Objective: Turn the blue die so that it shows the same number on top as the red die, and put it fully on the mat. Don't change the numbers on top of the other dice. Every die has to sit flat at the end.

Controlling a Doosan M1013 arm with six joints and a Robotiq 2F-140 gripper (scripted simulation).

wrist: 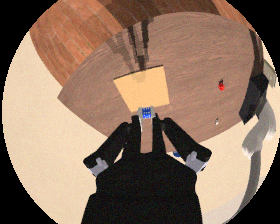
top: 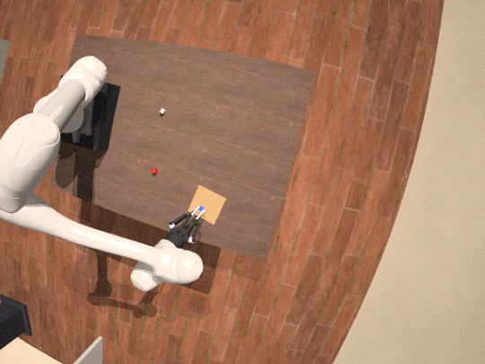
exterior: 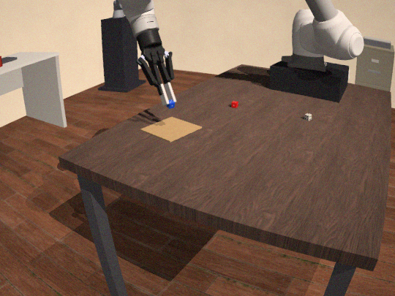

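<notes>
The blue die lies 10 mm ahead of my hand, 20 mm to the left of it and 30 mm below it. The rest, counted from my hand: white die: 240 mm behind, 430 mm to the left, 100 mm below; tan mat: 10 mm ahead, 20 mm to the left, 110 mm below; red die: 260 mm behind, 150 mm to the left, 100 mm below.
</notes>
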